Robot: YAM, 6 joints.
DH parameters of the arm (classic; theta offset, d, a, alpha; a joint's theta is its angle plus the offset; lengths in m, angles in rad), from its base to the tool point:
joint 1: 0 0.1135 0.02 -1.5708
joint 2: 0 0 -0.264 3.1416
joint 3: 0.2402 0 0.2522 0
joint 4: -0.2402 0 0.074 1.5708
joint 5: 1.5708 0 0 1.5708
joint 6: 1.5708 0.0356 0 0
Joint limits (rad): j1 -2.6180..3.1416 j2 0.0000..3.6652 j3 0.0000..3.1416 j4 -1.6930..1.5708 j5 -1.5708..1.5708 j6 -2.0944..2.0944
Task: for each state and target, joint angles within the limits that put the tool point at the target. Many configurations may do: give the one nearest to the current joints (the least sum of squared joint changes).
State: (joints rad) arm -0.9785 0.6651 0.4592 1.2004 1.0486 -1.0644
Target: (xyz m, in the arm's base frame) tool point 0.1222 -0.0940 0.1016
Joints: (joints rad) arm -0.4623 1.2559 0.0000 0.7109 0.9835 -1.0644
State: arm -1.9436 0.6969 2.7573 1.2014 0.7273 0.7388
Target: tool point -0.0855 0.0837 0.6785
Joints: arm -1.0132 1.2220 2.4597 1.1456 0.9170 0.7388
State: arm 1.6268 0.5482 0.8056 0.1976 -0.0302 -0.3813
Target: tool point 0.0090 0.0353 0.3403
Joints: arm 1.4587 0.0024 0.5002 0.0455 0.1407 -0.3813
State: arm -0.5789 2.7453 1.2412 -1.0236 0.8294 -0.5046
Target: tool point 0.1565 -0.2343 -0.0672
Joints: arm -0.8860 2.6923 1.2764 -1.0263 0.8596 -0.5046
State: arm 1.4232 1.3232 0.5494 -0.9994 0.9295 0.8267
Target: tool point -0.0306 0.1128 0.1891
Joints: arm 2.0587 1.0005 0.5658 -1.2473 0.8125 0.8267
